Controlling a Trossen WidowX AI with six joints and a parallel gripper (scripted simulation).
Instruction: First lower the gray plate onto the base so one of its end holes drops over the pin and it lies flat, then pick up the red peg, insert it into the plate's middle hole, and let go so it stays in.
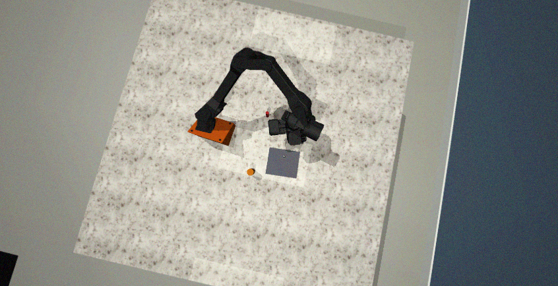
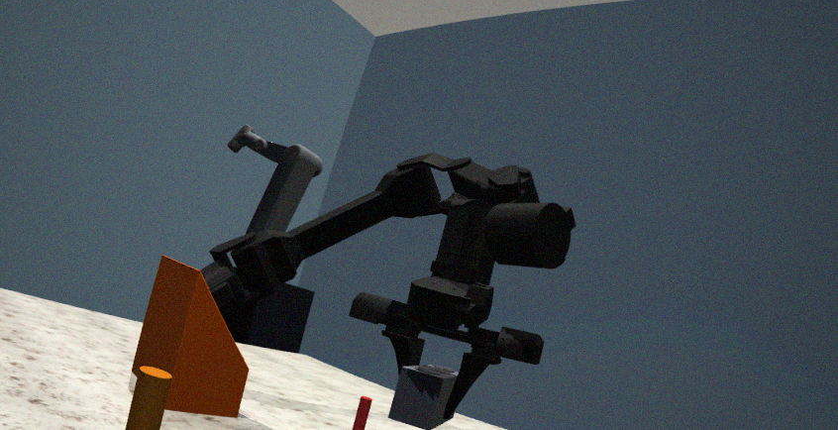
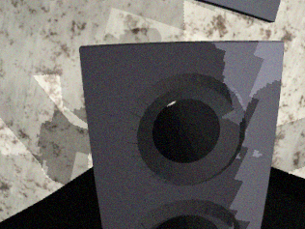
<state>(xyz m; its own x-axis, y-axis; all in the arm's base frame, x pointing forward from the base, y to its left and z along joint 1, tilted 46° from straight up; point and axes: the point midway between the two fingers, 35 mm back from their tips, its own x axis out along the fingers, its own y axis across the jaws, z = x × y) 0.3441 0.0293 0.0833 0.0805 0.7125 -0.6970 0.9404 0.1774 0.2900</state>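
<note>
The base is 130 mm to the right of my gripper tip and 90 mm below it. From my gripper tip the other things lie so: small orange cylinder (120 mm behind, 220 mm to the right, 60 mm below); red peg (110 mm behind, 50 mm to the left, 60 mm below); gray plate (30 mm above).
</note>
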